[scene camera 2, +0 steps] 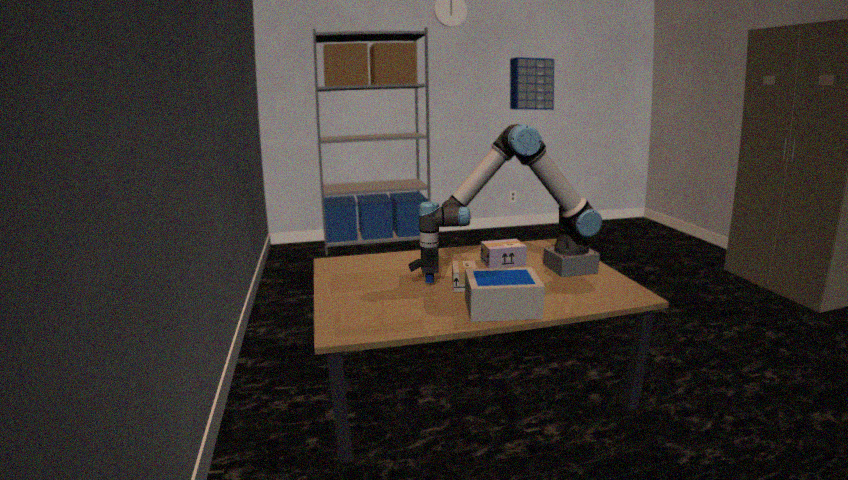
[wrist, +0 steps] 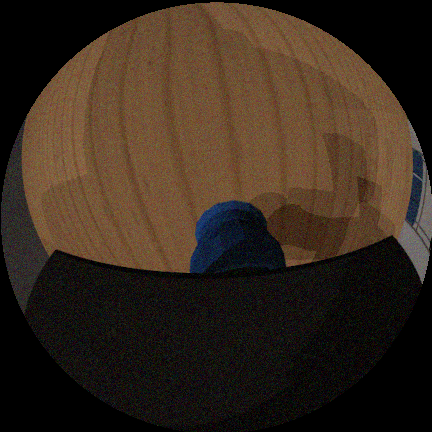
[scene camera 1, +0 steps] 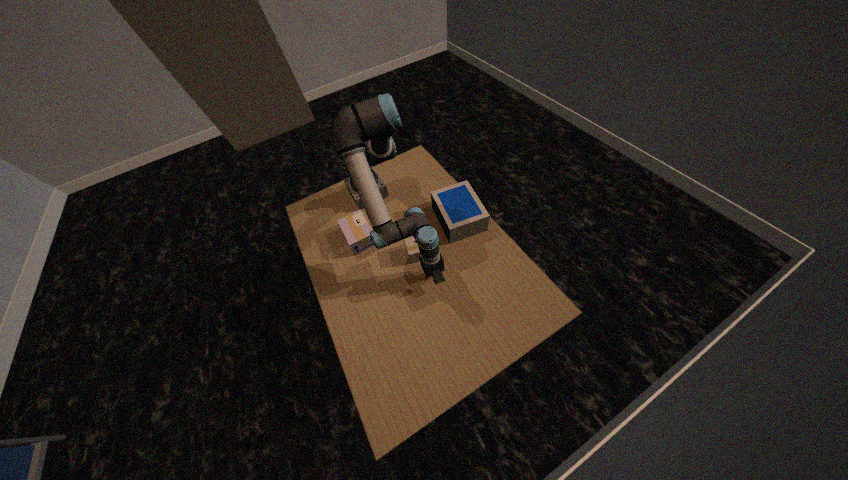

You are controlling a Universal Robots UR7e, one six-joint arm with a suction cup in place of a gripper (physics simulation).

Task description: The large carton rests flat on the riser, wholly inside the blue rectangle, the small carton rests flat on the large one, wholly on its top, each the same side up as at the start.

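Observation:
The large carton (scene camera 1: pixel 351 228) (scene camera 2: pixel 507 256), pinkish with tape on top, lies flat on the table near the arm's base, its arrows pointing up. The small carton (scene camera 1: pixel 411 248) (scene camera 2: pixel 457 277) stands on the table between the large carton and the riser, partly hidden by the arm in scene camera 1 and by the riser in scene camera 2. The riser (scene camera 1: pixel 469 227) (scene camera 2: pixel 505 305) is a pale box with the blue rectangle (scene camera 1: pixel 459 204) (scene camera 2: pixel 504 277) on top, and no carton is on it. My gripper (scene camera 2: pixel 429 278) (wrist: pixel 231 227), a blue suction cup, points down low over the table beside the small carton, holding nothing.
The wooden table (scene camera 1: pixel 452 356) (scene camera 2: pixel 380 321) carries the arm's grey base block (scene camera 2: pixel 571 262). The arm's forearm (scene camera 1: pixel 367 187) (scene camera 2: pixel 477 176) passes above the cartons. Behind the table stand a shelf rack (scene camera 2: pixel 319 148) and a tall cabinet (scene camera 2: pixel 767 178).

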